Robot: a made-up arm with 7 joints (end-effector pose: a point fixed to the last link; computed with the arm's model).
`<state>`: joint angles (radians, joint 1 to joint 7).
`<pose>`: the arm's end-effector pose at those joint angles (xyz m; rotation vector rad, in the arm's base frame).
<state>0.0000 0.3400 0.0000 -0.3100 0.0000 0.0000 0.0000</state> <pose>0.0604 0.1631 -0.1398 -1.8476 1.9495 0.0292</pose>
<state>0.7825 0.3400 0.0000 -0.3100 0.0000 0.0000 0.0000</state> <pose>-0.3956 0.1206 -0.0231 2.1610 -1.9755 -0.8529</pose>
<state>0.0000 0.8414 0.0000 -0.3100 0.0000 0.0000 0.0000</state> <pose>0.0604 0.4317 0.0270 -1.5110 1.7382 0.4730</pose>
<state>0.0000 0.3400 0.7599 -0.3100 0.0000 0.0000 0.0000</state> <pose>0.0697 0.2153 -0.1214 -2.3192 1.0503 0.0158</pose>
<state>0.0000 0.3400 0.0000 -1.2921 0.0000 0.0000 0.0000</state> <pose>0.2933 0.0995 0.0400 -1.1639 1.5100 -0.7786</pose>
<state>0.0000 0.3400 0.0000 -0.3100 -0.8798 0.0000 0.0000</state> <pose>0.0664 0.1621 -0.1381 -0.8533 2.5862 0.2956</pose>
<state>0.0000 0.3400 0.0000 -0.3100 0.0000 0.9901 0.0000</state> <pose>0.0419 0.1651 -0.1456 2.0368 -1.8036 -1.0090</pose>
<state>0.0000 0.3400 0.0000 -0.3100 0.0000 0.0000 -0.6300</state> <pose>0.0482 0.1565 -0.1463 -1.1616 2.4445 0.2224</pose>
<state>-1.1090 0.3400 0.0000 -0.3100 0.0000 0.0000 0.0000</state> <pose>0.5678 0.0228 0.2456 -1.0623 1.4479 -0.8620</pose>
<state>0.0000 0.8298 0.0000 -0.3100 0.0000 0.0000 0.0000</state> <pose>0.0604 0.4265 0.0217 -1.5192 1.7437 0.4637</pose>
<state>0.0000 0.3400 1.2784 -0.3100 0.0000 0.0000 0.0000</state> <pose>0.0521 0.2478 -0.1098 -2.4691 0.3836 0.0058</pose>
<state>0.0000 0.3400 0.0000 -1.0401 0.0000 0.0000 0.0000</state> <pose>0.2535 0.1227 -0.0257 -1.3483 1.6422 -0.5996</pose>
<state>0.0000 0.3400 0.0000 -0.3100 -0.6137 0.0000 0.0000</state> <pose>0.0646 0.1629 -0.1384 -1.1810 2.4342 0.2175</pose>
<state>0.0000 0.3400 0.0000 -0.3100 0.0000 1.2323 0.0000</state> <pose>0.0372 0.1647 -0.1442 1.8904 -1.5933 -1.1645</pose>
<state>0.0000 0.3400 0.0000 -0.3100 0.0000 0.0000 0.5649</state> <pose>0.0654 0.1745 -0.1341 -2.3251 1.3616 -0.1459</pose>
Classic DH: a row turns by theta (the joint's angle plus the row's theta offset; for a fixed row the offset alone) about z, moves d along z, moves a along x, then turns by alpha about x. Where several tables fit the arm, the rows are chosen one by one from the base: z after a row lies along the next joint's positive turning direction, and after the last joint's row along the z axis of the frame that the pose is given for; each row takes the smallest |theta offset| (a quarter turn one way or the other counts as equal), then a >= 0, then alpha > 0; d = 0 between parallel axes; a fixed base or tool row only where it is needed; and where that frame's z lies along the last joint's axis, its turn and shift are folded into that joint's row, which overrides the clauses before.
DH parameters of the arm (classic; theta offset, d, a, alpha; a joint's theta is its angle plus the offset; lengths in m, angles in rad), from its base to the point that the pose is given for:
base (fixed): 0 0.455 -0.0171 -1.2217
joint 1: -1.5708 -0.0221 0.0218 -1.5708
joint 2: 1.2217 0.0129 -0.0171 1.5708
joint 3: 1.5708 -0.3236 0.0027 -1.5708
joint 4: 0 -0.0463 -0.0339 1.5708
joint 5: 0 -0.2992 -0.0126 -1.5708
joint 6: 0 0.0223 -0.0093 1.5708
joint 7: -0.676 0 0.0246 3.1416
tool (fixed): 0.8948 0.0179 0 0

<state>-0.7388 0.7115 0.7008 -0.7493 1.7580 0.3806 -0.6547</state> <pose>0.4601 0.3248 0.3426 -1.5931 0.1986 -1.8374</pose>
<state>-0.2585 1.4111 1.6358 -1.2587 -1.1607 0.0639 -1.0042</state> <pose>-0.0164 0.4786 0.6999 -0.6342 0.3375 1.9496</pose>
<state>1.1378 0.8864 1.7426 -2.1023 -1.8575 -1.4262 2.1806</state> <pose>0.0259 0.2927 0.5474 -1.1845 1.8884 0.4957</pose>
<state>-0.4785 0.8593 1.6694 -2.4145 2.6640 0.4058 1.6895</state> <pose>0.0296 0.2215 0.6263 -0.0290 -0.6820 1.9076</pose>
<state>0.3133 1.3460 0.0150 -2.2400 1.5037 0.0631 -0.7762</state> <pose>0.2239 0.1394 0.3115 -0.4691 1.8200 -1.1674</pose>
